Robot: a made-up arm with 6 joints. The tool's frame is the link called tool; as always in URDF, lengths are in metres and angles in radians. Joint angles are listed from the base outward. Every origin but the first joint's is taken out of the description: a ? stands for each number. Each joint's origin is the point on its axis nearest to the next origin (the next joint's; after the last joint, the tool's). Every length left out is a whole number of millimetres.
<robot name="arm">
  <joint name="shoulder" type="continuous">
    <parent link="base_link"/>
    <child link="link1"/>
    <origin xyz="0 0 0.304" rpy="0 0 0"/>
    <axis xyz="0 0 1"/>
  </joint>
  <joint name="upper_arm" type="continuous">
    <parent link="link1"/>
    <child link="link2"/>
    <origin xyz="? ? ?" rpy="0 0 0"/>
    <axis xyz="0 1 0"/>
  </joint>
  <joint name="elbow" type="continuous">
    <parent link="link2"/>
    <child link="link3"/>
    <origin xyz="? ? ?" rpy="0 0 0"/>
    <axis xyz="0 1 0"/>
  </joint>
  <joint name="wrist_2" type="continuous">
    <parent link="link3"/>
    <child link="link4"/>
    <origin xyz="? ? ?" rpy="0 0 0"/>
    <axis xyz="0 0 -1"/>
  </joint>
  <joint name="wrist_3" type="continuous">
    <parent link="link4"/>
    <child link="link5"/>
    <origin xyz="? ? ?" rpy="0 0 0"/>
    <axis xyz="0 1 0"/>
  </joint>
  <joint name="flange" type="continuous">
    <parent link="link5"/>
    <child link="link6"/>
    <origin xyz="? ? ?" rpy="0 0 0"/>
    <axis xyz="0 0 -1"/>
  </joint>
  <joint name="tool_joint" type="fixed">
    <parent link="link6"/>
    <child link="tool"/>
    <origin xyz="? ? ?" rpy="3.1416 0 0"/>
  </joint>
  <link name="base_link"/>
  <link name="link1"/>
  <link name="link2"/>
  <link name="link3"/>
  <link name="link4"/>
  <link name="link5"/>
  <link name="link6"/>
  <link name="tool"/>
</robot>
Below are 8 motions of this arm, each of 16 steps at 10 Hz.
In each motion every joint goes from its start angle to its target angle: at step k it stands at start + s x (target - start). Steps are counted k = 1, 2, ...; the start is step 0. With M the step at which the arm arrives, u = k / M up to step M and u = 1 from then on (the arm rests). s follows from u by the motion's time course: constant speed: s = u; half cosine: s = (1 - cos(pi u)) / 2; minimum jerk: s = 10 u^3 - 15 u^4 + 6 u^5.
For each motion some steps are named. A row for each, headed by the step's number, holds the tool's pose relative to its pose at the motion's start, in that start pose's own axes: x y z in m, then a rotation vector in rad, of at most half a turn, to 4 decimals.
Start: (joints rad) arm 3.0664 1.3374 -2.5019 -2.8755 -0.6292 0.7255
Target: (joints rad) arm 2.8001 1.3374 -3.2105 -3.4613 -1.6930 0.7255
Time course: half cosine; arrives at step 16
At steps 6, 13, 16:
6: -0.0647 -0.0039 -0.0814 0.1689 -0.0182 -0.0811
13: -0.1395 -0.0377 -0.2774 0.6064 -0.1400 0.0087
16: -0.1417 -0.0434 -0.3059 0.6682 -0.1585 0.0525

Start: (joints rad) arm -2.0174 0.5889 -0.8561 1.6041 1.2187 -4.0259
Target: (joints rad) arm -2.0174 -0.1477 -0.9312 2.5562 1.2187 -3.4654
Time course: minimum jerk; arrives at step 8
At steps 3, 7, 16:
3: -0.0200 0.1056 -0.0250 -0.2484 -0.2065 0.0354
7: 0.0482 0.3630 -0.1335 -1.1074 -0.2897 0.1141
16: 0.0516 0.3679 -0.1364 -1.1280 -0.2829 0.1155

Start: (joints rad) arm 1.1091 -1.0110 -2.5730 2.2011 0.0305 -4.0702
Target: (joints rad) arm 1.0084 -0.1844 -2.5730 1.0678 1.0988 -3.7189
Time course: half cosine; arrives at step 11
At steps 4, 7, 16:
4: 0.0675 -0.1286 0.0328 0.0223 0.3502 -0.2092
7: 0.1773 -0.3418 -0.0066 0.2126 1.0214 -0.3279
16: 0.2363 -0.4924 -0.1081 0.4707 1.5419 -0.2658

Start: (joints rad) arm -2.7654 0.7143 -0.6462 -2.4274 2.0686 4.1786
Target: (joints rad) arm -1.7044 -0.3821 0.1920 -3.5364 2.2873 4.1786
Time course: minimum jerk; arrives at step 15
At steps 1, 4, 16:
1: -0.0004 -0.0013 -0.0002 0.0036 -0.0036 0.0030
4: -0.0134 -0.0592 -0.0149 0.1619 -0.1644 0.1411
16: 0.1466 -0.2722 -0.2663 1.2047 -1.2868 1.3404

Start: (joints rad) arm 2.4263 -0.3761 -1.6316 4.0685 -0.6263 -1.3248
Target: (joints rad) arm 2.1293 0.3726 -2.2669 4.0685 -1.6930 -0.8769
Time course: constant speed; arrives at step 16
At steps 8, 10, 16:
8: 0.0721 -0.0433 0.0263 -0.3853 0.2799 0.2822
10: 0.0932 -0.0564 0.0270 -0.4737 0.3582 0.3616
16: 0.1614 -0.0993 0.0146 -0.7241 0.6072 0.6114

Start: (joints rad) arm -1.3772 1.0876 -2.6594 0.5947 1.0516 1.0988
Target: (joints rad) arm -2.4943 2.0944 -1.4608 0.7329 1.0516 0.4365
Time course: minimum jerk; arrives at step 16
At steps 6, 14, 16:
6: 0.2495 0.2866 0.1133 -0.3648 -0.0184 0.3968
14: -0.0665 0.9543 0.1602 -0.5555 -0.8926 1.5078
16: -0.0835 0.9546 0.1607 -0.5439 -0.9227 1.5282

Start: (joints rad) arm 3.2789 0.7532 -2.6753 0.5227 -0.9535 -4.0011
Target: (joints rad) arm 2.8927 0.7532 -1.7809 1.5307 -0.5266 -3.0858
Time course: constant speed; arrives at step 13
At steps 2, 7, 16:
2: 0.0737 -0.0184 -0.0110 0.0267 0.2354 0.1244
7: 0.2373 -0.1052 -0.0843 0.3491 0.7508 0.4362
16: 0.3457 -0.2522 -0.2459 1.1437 1.0215 0.7707

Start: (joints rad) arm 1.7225 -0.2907 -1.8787 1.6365 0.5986 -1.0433
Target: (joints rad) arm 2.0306 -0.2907 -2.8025 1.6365 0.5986 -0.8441
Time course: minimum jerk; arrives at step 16
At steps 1, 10, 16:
1: 0.0006 -0.0007 0.0000 0.0015 0.0013 -0.0004
10: 0.1805 -0.2280 -0.1094 0.5109 0.4310 -0.0799
16: 0.2237 -0.2870 -0.2036 0.7029 0.6034 -0.0946

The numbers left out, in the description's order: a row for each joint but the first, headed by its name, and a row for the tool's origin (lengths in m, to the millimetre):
upper_arm: 0 0 0
elbow: 0.046 0 0.244
wrist_2: 0.081 0 -0.36
wrist_3: 0 0 0
flange: 0.066 0 -0.084
tool: 0 0 0

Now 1 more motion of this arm.
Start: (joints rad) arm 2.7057 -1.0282 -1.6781 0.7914 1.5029 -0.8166
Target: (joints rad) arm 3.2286 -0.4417 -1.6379 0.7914 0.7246 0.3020
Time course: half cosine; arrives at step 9
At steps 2, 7, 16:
2: -0.0030 0.0322 0.0197 0.0234 0.0489 0.1694
7: -0.0351 0.1425 0.2327 0.2283 0.1656 1.2763
16: -0.0410 0.1405 0.2723 0.2559 0.1563 1.4388

